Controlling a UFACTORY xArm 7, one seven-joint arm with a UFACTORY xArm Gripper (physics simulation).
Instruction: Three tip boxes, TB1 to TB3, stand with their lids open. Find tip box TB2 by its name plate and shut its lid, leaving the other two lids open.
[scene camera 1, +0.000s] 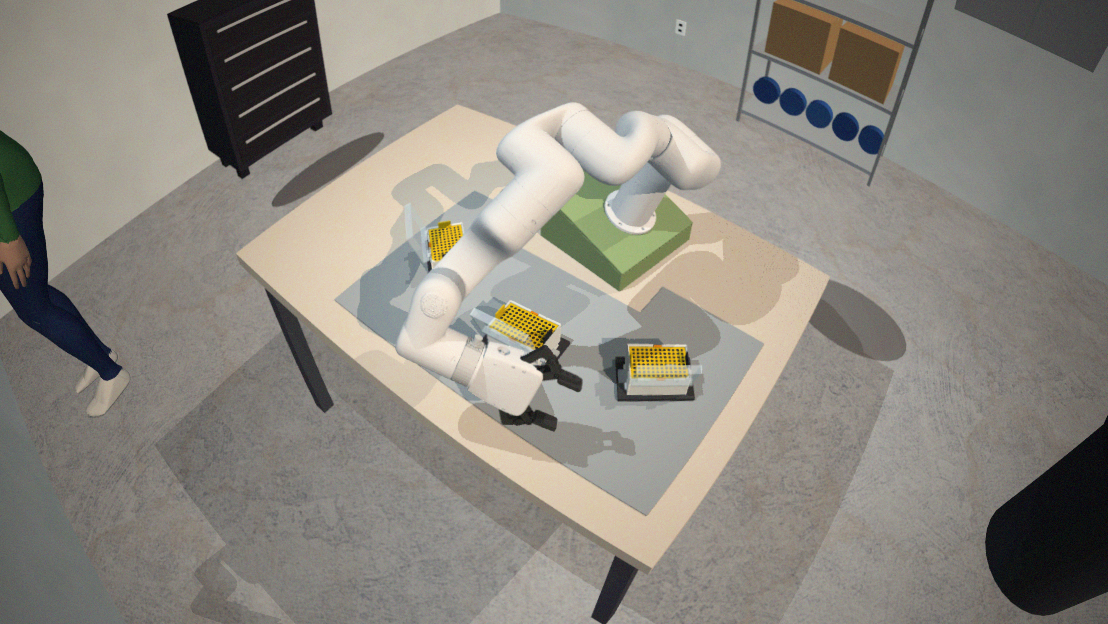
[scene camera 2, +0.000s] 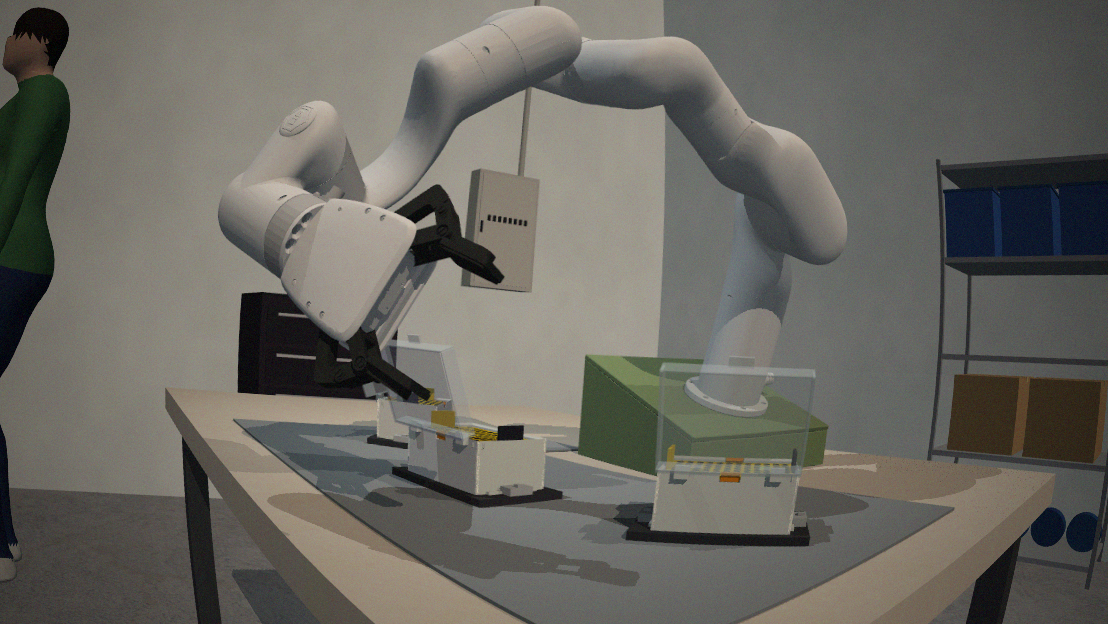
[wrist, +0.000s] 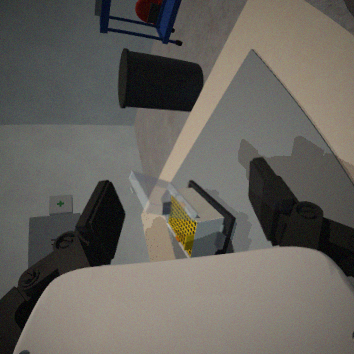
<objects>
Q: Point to a tip box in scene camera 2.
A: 688, 509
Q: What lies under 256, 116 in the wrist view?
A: A grey mat.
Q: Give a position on a grey mat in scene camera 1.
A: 633, 450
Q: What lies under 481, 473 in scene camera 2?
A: A tip box.
</objects>
